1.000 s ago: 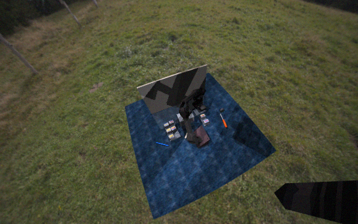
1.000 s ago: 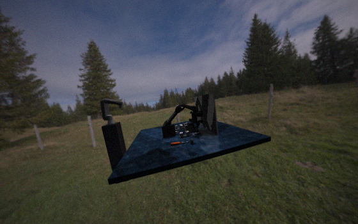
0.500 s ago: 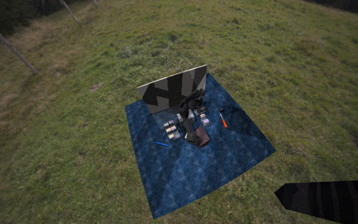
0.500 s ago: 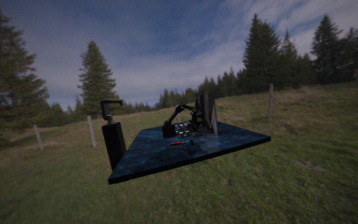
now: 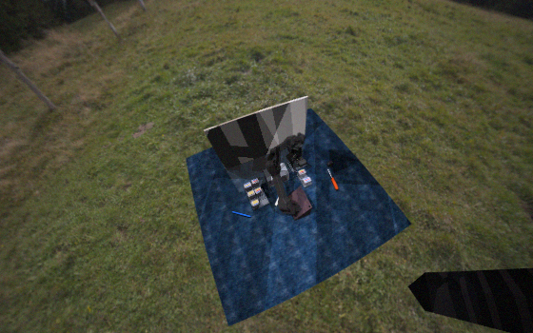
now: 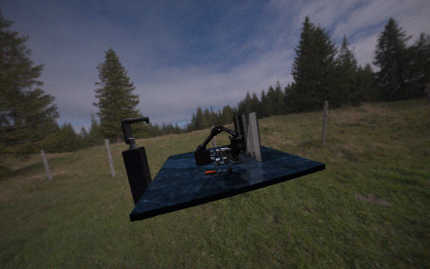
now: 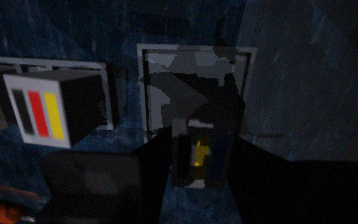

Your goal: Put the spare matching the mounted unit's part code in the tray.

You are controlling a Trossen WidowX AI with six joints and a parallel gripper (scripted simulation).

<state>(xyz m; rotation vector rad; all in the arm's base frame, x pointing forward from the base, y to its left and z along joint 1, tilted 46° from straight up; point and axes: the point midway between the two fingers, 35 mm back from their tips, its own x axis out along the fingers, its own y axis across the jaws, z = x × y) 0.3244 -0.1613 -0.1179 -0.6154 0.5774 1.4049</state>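
Now: the flat grey tray 30 mm below my gripper tip. Also, from my gripper tip: mounted unit (200 mm to the left, 40 mm behind, 20 mm above); blue pen (540 mm to the left, 180 mm behind, 30 mm below); grey spare block (20 mm above).
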